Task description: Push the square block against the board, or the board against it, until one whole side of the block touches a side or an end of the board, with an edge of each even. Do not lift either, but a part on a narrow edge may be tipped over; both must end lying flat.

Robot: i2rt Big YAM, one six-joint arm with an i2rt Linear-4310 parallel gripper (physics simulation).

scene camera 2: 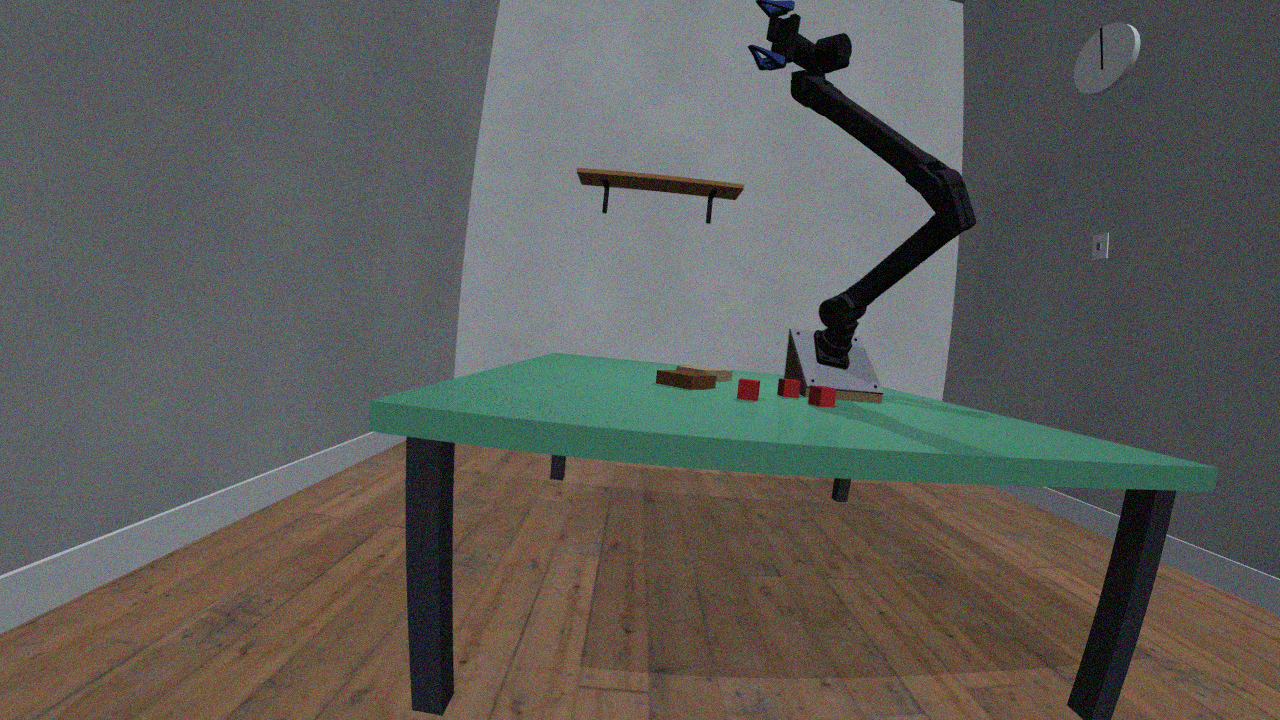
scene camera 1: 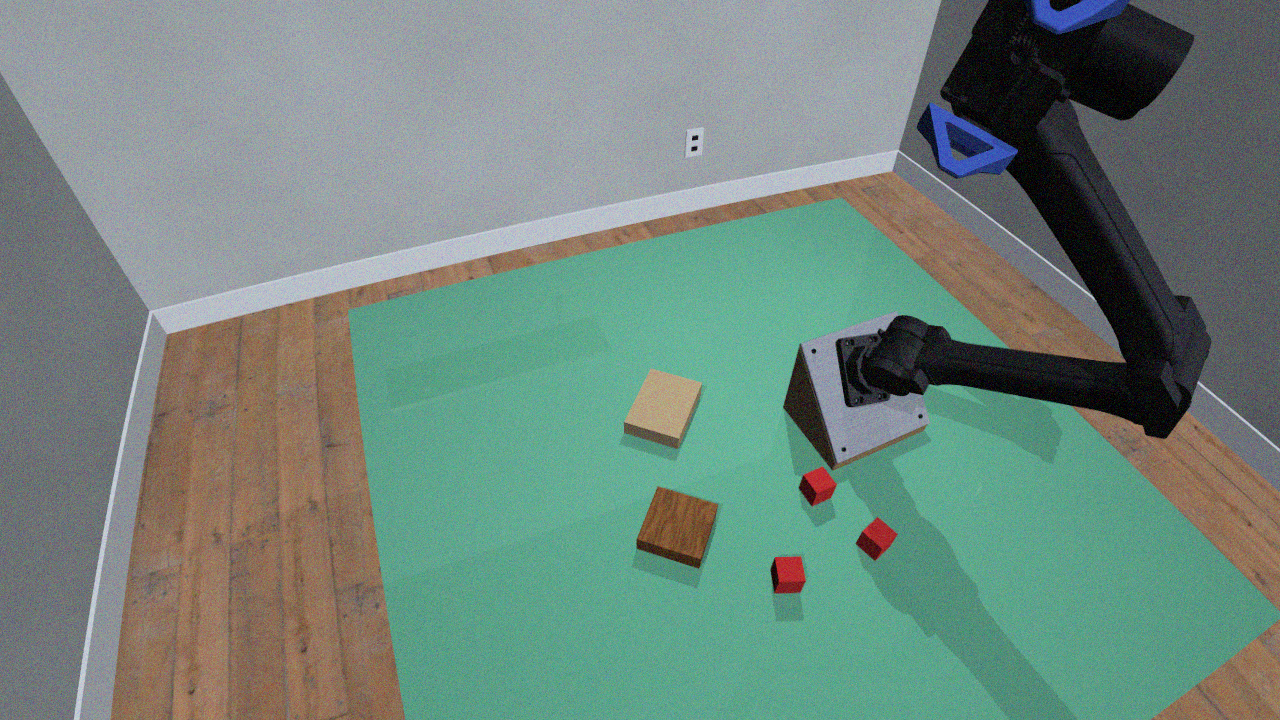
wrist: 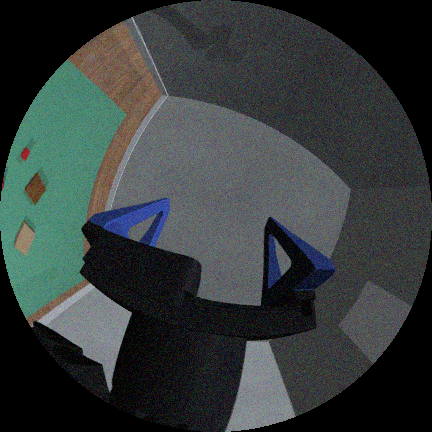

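Seen in the pictures: gripper, fingertip midpoint: (scene camera 2: 754, 22) (scene camera 1: 992, 105) (wrist: 217, 212); arm's base, origin of the base link: (scene camera 2: 830, 351) (scene camera 1: 860, 370).
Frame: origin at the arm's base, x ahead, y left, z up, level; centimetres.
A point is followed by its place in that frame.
Observation:
A brown wooden block (scene camera 1: 677, 525) {x 38.8, y 14.3, z -8.7 cm} (scene camera 2: 684, 379) {x 39.1, y 19.6, z -9.7 cm} (wrist: 35, 188) {x 38.3, y 14.1, z -8.6 cm}, nearly square on top, lies flat on the green table. A tan board (scene camera 1: 663, 405) {x 33.0, y -9.5, z -8.7 cm} (scene camera 2: 717, 375) {x 29.2, y -6.3, z -10.1 cm} (wrist: 25, 237), a little longer than wide, lies flat beyond it in scene camera 1. A clear gap separates them, and their sides look slightly turned from each other. In scene camera 2 the brown block partly hides the board. My gripper (scene camera 1: 1004, 76) {x 31.8, y 34.5, z 65.8 cm} (scene camera 2: 759, 29) {x 31.8, y 34.5, z 65.8 cm} (wrist: 217, 212) {x 31.8, y 34.5, z 65.8 cm} is open and empty, high above the table and far from both parts, with its fingers pointing away from the table top.
Three red cubes (scene camera 1: 818, 485) {x 14.6, y 14.9, z -7.7 cm} (scene camera 1: 876, 538) {x 10.5, y 26.5, z -7.7 cm} (scene camera 1: 788, 574) {x 26.3, y 27.5, z -7.7 cm} lie right of the brown block in scene camera 1. The arm's wedge-shaped base (scene camera 1: 819, 394) {x 9.2, y 2.2, z -0.9 cm} (scene camera 2: 859, 371) {x -7.2, y 4.2, z -4.4 cm} stands right of the board. A wall shelf (scene camera 2: 660, 182) is behind the green table (scene camera 2: 716, 452) {x 35.7, y 68.1, z -13.5 cm} in scene camera 2.

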